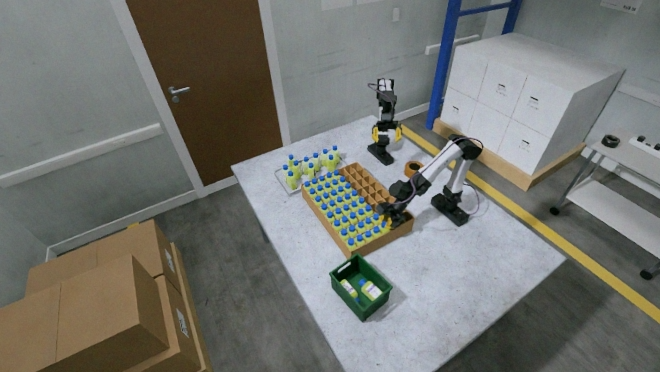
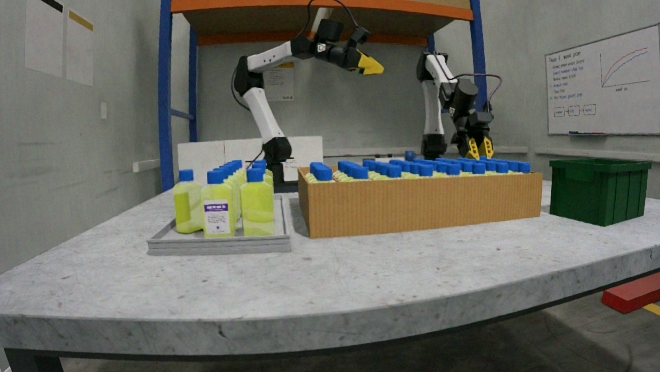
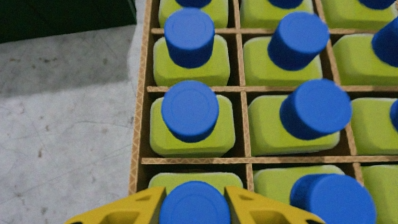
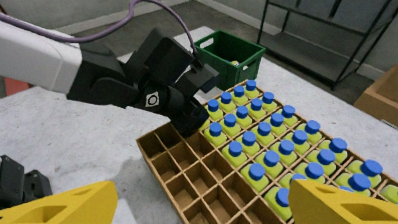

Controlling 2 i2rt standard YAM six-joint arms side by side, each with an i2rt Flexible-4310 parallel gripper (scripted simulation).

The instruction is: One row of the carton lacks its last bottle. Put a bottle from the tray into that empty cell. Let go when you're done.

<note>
I see my left gripper point(image 2: 482, 163), my right gripper point(image 2: 378, 68) and a carton point(image 2: 335, 209).
The carton also shows in image 1 point(image 1: 406, 225), in image 3 point(image 3: 144, 163) and in image 4 point(image 4: 193, 156). My left gripper also shows in image 3 point(image 3: 195, 195) and in image 4 point(image 4: 201, 114). My right gripper shows as well in image 4 point(image 4: 202, 189).
</note>
